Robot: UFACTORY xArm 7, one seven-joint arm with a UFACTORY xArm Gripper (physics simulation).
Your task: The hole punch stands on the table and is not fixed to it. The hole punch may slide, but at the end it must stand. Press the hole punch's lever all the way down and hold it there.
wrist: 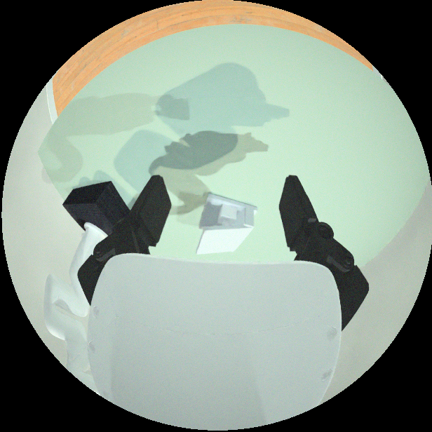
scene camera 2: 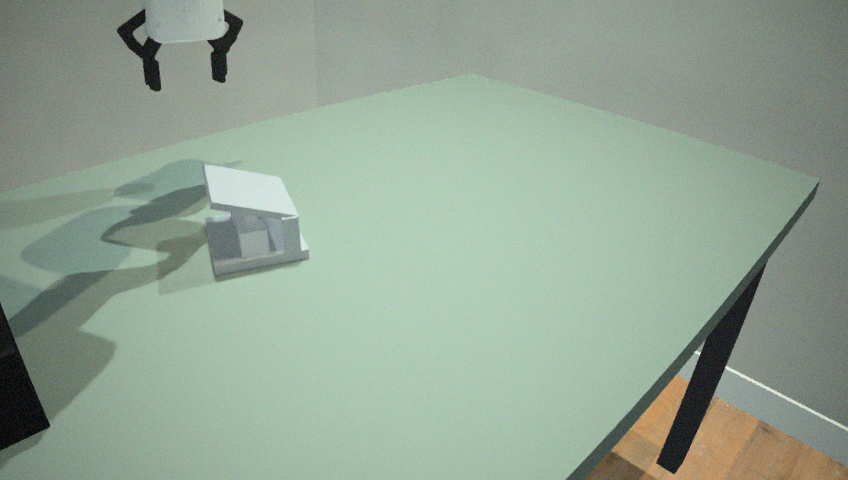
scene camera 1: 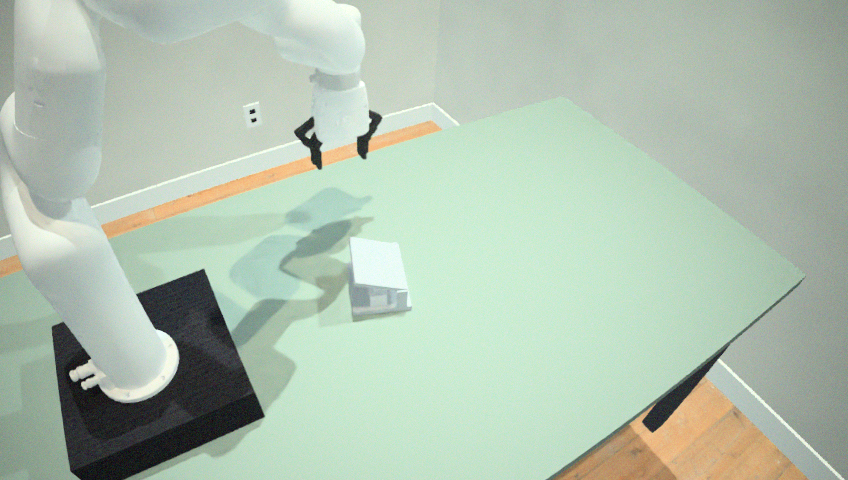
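Pixels of known places: gripper, fingertip midpoint: (scene camera 2: 187, 85) (scene camera 1: 340, 161); arm's base, link origin: (scene camera 1: 138, 365).
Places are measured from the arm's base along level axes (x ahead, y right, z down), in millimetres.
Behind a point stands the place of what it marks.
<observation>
The light grey hole punch (scene camera 1: 381, 300) @(x 400, y 55, z 50 mm) (scene camera 2: 255, 260) @(x 391, y 58, z 68 mm) (wrist: 229, 212) stands upright on the green table (scene camera 1: 535, 267) @(x 707, y 132, z 78 mm) (scene camera 2: 446, 267) @(x 539, y 205, z 78 mm) (wrist: 325, 125). Its lever (scene camera 1: 378, 263) @(x 423, y 10, z 9 mm) (scene camera 2: 251, 190) @(x 424, y 13, z 10 mm) (wrist: 223, 240) is a pale flat plate, raised and sloping, with a gap between it and the base on the side toward the robot. My gripper (scene camera 1: 341, 161) @(x 466, y -199, z -65 mm) (scene camera 2: 186, 85) @(x 466, y -199, z -65 mm) (wrist: 223, 188) is open and empty, pointing down. It hangs high above the table and apart from the punch. In the wrist view the punch shows between the two black fingers, farther off.
The black mounting block (scene camera 1: 238, 410) @(x 105, y 131, z 28 mm) (scene camera 2: 20, 416) @(x 121, y 132, z 56 mm) (wrist: 97, 200) carries the white arm (scene camera 1: 113, 321) @(x 12, y 46, z -156 mm) at the left of the table. Shadows of the arm fall on the table beside the punch. Grey walls stand behind the table's far edges.
</observation>
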